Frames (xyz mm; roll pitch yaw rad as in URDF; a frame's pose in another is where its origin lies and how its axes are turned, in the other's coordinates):
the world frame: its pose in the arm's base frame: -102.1 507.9 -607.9 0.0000 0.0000 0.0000
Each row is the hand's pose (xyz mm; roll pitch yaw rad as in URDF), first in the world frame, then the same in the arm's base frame.
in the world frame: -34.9 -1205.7 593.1 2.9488 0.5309 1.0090
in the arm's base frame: -137.0 -697.8 -14.8 2.9488 0.5309 1.0090
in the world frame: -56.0 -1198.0 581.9 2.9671 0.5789 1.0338
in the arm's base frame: -158.1 -690.1 -26.0 2.9671 0.5789 1.0338
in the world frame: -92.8 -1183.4 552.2 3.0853 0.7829 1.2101
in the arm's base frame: -194.9 -675.5 -55.7 3.0853 0.7829 1.2101
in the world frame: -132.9 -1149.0 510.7 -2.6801 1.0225 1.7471
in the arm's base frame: -235.0 -641.1 -97.2 -2.6801 1.0225 1.7471
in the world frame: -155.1 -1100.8 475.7 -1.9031 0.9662 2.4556
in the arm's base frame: -257.2 -592.9 -132.2 -1.9031 0.9662 2.4556
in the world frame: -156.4 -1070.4 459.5 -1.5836 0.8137 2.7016
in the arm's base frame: -258.5 -562.5 -148.4 -1.5836 0.8137 2.7016
